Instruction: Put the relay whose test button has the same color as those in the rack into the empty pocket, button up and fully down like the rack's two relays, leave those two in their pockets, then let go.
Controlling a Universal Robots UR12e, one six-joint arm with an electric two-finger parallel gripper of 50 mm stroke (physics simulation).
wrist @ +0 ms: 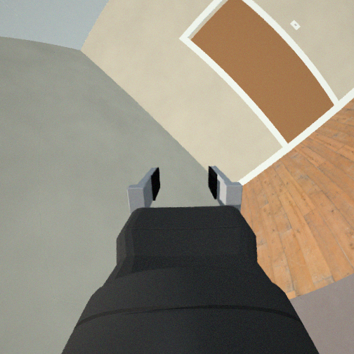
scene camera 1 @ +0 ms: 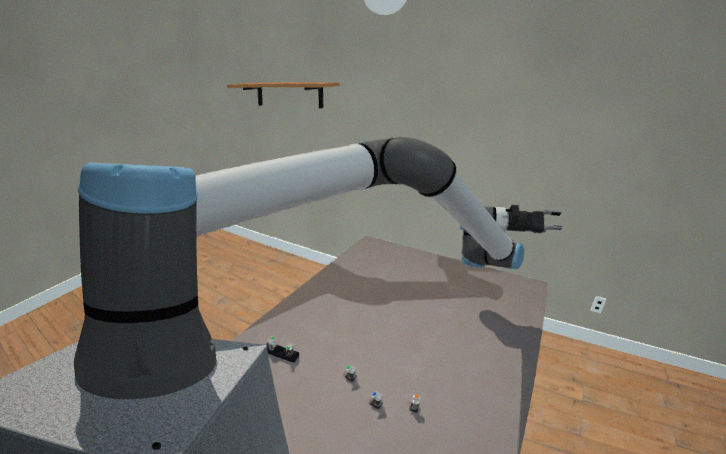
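Where they show: gripper, fingertip midpoint: (scene camera 1: 561,220); arm's base, link origin: (scene camera 1: 148,363).
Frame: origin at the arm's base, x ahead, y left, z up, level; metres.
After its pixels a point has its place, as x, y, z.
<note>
The black rack (scene camera 1: 293,358) @(0.450, 0.097, -0.436) stands near the robot's base at the table's left edge. It holds two relays with green buttons, one relay (scene camera 1: 271,343) @(0.447, 0.171, -0.404) at its left end and another relay (scene camera 1: 289,350) @(0.449, 0.107, -0.406) towards its right. A loose green-button relay (scene camera 1: 350,373) @(0.455, -0.091, -0.414) stands on the table to the right of the rack. A blue-button relay (scene camera 1: 376,400) @(0.397, -0.192, -0.414) and an orange-button relay (scene camera 1: 414,403) @(0.423, -0.287, -0.409) stand farther right and nearer the camera. My gripper (scene camera 1: 556,220) @(1.131, -0.614, -0.117) (wrist: 183,176) is open and empty, pointing sideways high beyond the table's far right part, far from the relays. The rack's empty pocket is too small to make out.
The table (scene camera 1: 455,353) @(0.687, -0.344, -0.449) carries the arm's shadow. The grey pedestal (scene camera 1: 42,396) @(-0.128, 0.021, 0.043) under the robot's base adjoins it close to the rack. A wooden shelf (scene camera 1: 283,84) hangs on the back wall. The wrist view shows walls, a brown door (wrist: 265,70) and wooden floor (wrist: 300,215).
</note>
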